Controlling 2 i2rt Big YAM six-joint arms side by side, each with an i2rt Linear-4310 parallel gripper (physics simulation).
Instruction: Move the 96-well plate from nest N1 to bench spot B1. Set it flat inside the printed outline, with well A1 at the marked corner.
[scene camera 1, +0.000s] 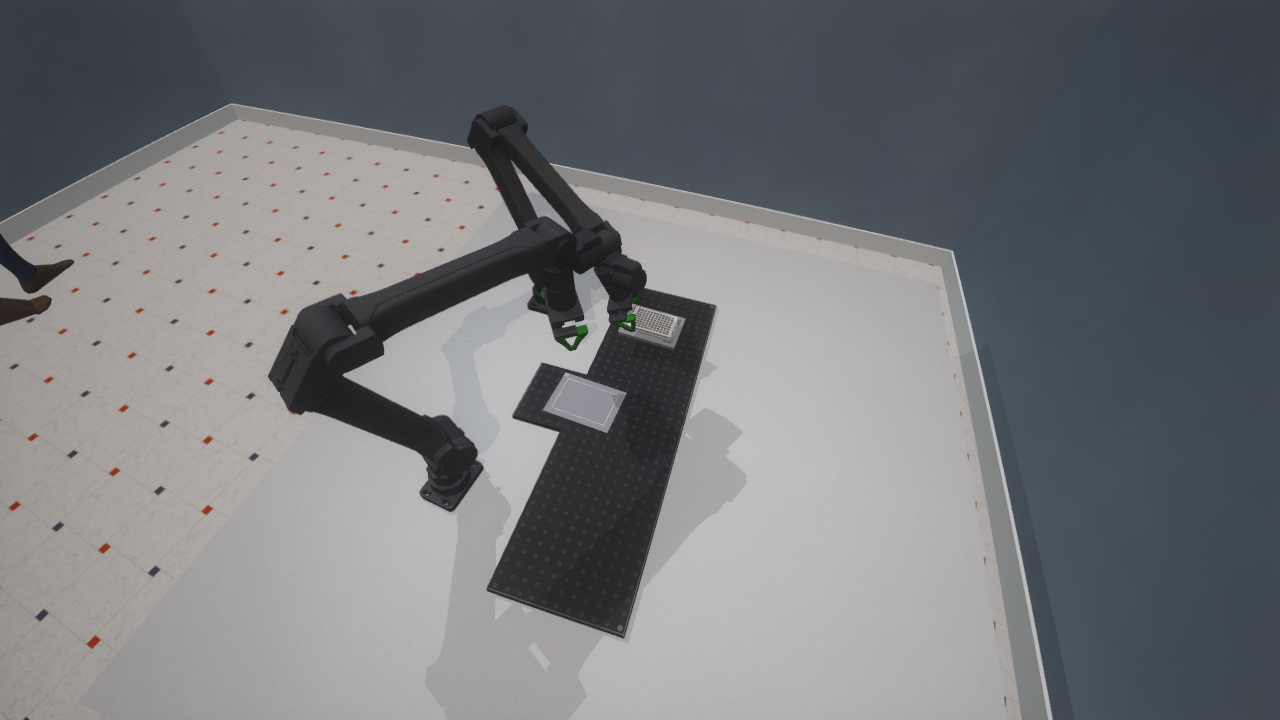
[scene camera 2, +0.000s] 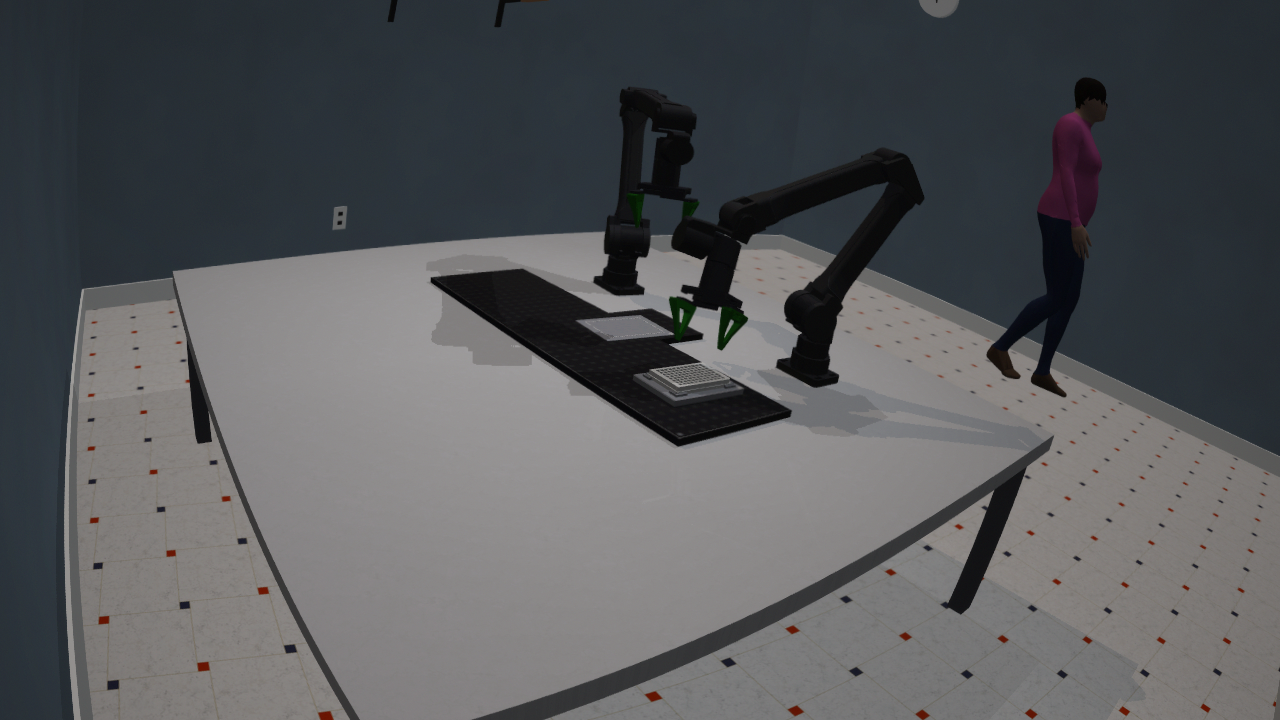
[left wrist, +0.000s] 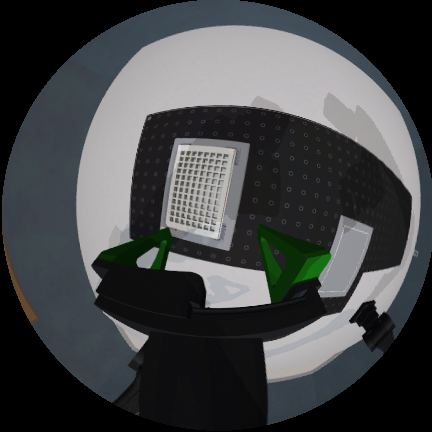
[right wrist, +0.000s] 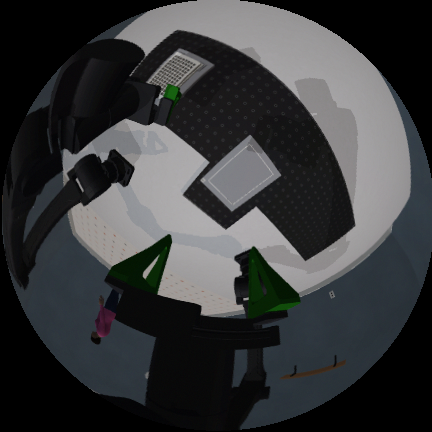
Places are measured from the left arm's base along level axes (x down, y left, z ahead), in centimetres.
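Pixels of known places: left gripper, fingertip midpoint: (scene camera 1: 634, 316) (scene camera 2: 698, 344) (left wrist: 212, 230) (right wrist: 159, 89); right gripper, fingertip midpoint: (scene camera 1: 567, 333) (scene camera 2: 659, 230) (right wrist: 210, 244); left arm's base at its link origin: (scene camera 2: 807, 374) (right wrist: 119, 167); right arm's base at its link origin: (scene camera 1: 453, 481) (scene camera 2: 618, 288) (left wrist: 362, 310).
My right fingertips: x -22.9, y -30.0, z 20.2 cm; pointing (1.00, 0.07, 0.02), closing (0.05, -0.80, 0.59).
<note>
For each thing: its top centre in the pictures, then the offset to it from my right fingertips. "spot": a spot on its surface instead. Level surfaces: height alone.
- white 96-well plate at its top centre: (left wrist: 196, 188) (scene camera 2: 690, 374) (scene camera 1: 652, 321) (right wrist: 169, 73) dz +12.4, dx +19.0, dy +28.8 cm
- grey nest N1 at its top centre: (left wrist: 198, 189) (scene camera 2: 690, 378) (scene camera 1: 652, 323) (right wrist: 170, 75) dz +12.4, dx +19.8, dy +28.8 cm
- Bench spot B1 at a spot on its surface: (scene camera 2: 623, 327) (scene camera 1: 587, 401) (left wrist: 346, 260) (right wrist: 241, 174) spot: dz +4.7, dx +21.4, dy -1.4 cm
- black perforated board at its surface level: dx +21.6 cm
- white table at its surface level: dx +22.9 cm
The white 96-well plate (scene camera 1: 656, 321) (scene camera 2: 690, 376) (left wrist: 201, 190) (right wrist: 174, 71) sits in the grey nest N1 (scene camera 2: 673, 397) (left wrist: 240, 185). Bench spot B1 (scene camera 1: 586, 402) (scene camera 2: 623, 327) (left wrist: 348, 260) (right wrist: 241, 173) is a flat grey card with a thin printed outline, and no plate is on it. My left gripper (scene camera 2: 700, 343) (left wrist: 212, 230) is open and empty, above and a little to the arm-base side of the plate. My right gripper (scene camera 2: 663, 219) (right wrist: 210, 244) is open and empty, higher up, off the base side of B1. The A1 markings are too small to read.
A black perforated board (scene camera 1: 572, 537) (scene camera 2: 501, 295) (left wrist: 300, 165) (right wrist: 300, 210) carries the nest and B1 on the white table (scene camera 1: 805, 501) (scene camera 2: 429, 501). The two arms are close together in scene camera 1. A person (scene camera 2: 1069, 179) (right wrist: 104, 320) is beyond the table.
</note>
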